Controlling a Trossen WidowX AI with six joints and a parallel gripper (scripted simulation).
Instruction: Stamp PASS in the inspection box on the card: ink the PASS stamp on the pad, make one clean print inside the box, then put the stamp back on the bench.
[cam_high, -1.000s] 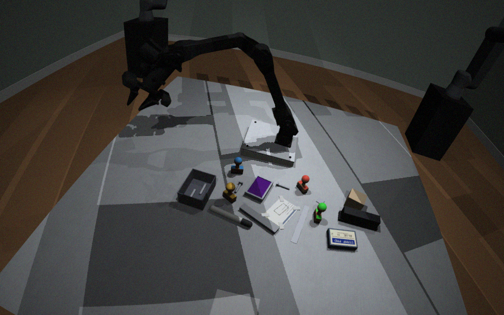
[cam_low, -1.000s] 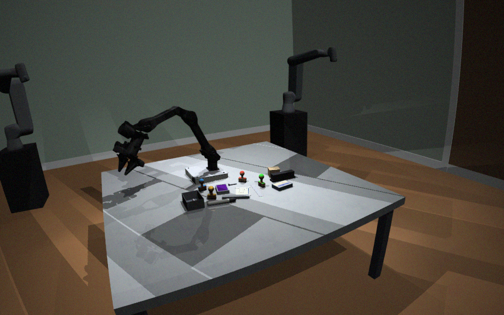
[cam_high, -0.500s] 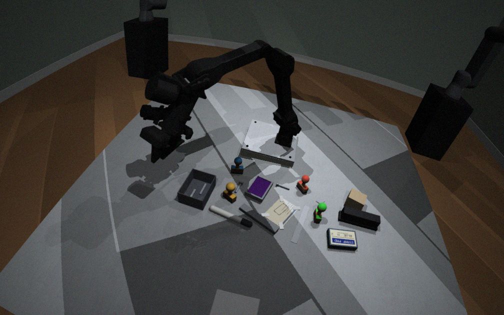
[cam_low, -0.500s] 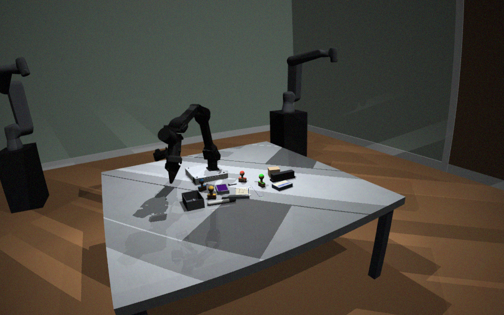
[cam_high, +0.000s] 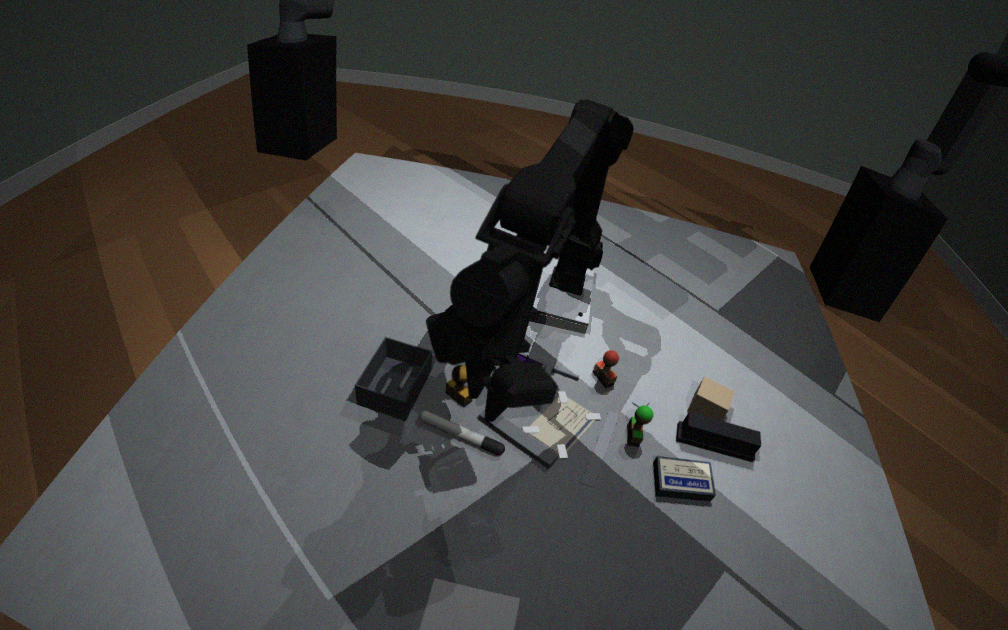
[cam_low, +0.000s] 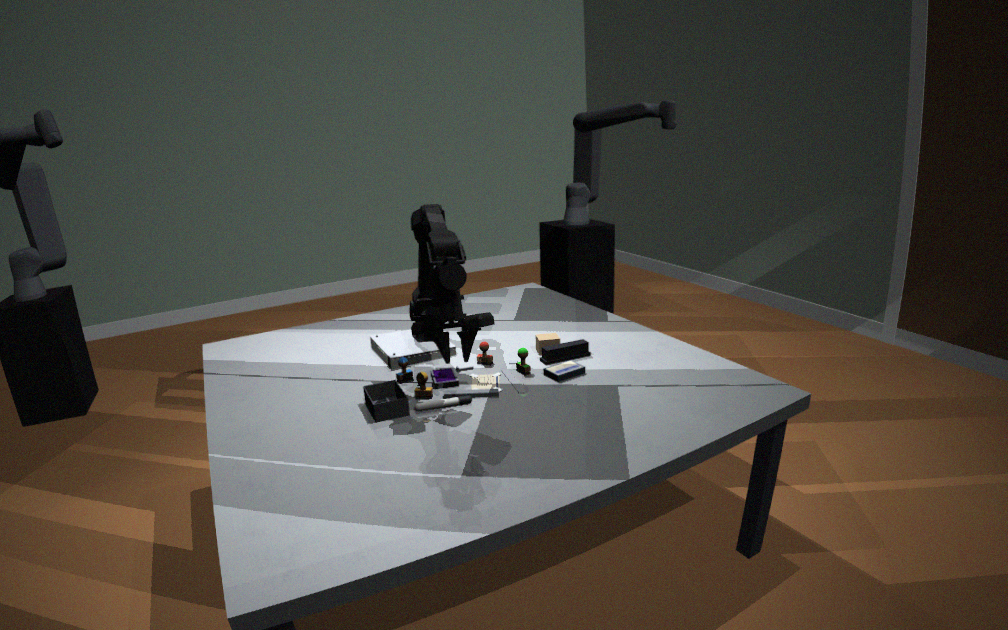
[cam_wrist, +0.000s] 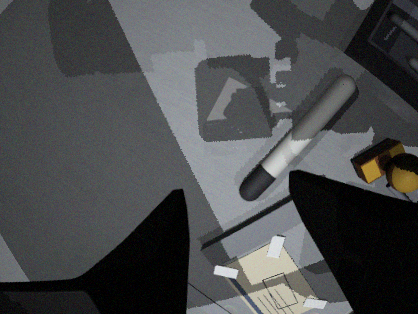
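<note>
My gripper tip is now 120 mm past the green-topped stamp, 220 mm to the right of it and 100 mm above it. Round my gripper tip: grey bar 60 mm behind, 50 mm to the left, 110 mm below; then yellow-knobbed stamp 100 mm behind, 50 mm to the right, 100 mm below; then marker 30 mm behind, 10 mm to the right, 110 mm below.
</note>
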